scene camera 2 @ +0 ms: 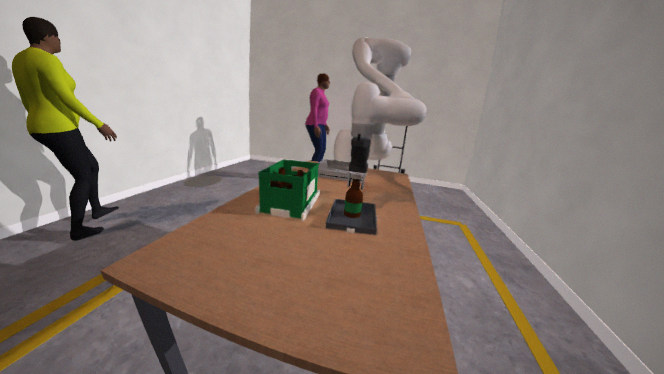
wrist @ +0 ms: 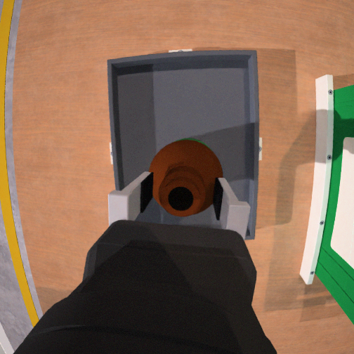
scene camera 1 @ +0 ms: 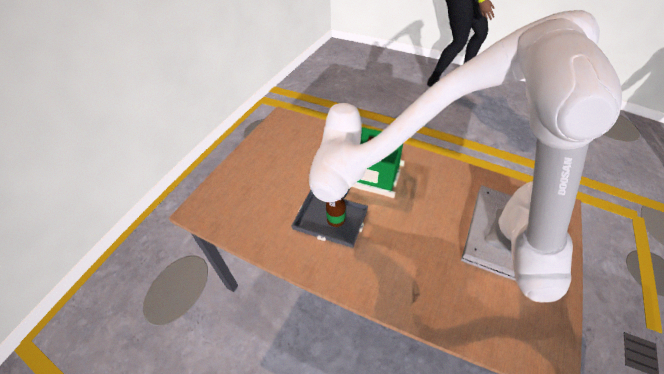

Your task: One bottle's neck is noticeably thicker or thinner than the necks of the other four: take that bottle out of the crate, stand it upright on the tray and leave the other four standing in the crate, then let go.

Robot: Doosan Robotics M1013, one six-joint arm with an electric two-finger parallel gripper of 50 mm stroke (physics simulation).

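Frame: origin at the arm's base, x back, y left, z down, level; centimetres.
Seen in the pictures: gripper, fingertip midpoint: point(scene camera 2: 355, 187); arm's base, origin of the base link: point(scene camera 2: 343, 167).
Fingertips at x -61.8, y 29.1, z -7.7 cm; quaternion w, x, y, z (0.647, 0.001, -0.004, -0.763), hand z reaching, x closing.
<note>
Pixels of each thing's middle, then the offset from my fingertips to it. Level surfaces: height alone.
- brown bottle with a green label, body centre: point(scene camera 1: 335, 207) point(scene camera 2: 354, 197) dz +4.7, dx +0.0, dy +0.0 cm
- dark grey tray, body centre: point(scene camera 1: 330, 217) point(scene camera 2: 353, 214) dz +11.6, dx -1.9, dy +1.0 cm
- green crate, body centre: point(scene camera 1: 366, 158) point(scene camera 2: 291, 185) dz +4.1, dx -4.3, dy -28.9 cm
- wooden table, its level: dz +12.9 cm
A brown bottle with a green label point(scene camera 1: 336, 215) point(scene camera 2: 353, 202) point(wrist: 186, 160) stands upright on the dark grey tray point(scene camera 1: 305, 228) point(scene camera 2: 370, 229) point(wrist: 200, 90). My gripper point(wrist: 183, 187) is open, with its fingers on either side of the bottle's neck and a gap on both sides. In the scene camera 2 view my gripper point(scene camera 2: 357, 176) is at the top of the bottle. The green crate point(scene camera 1: 390, 172) point(scene camera 2: 282, 199) point(wrist: 327, 265) stands beside the tray. Brown bottles show inside it in the scene camera 2 view; their number and necks are largely hidden.
The crate sits in a white holder point(scene camera 1: 382, 192) point(scene camera 2: 303, 216) point(wrist: 322, 157) on the wooden table point(scene camera 1: 240, 190) point(scene camera 2: 280, 280) point(wrist: 60, 150). A person in yellow point(scene camera 2: 47, 95) and a person in pink point(scene camera 2: 318, 107) stand on the floor beyond the table.
</note>
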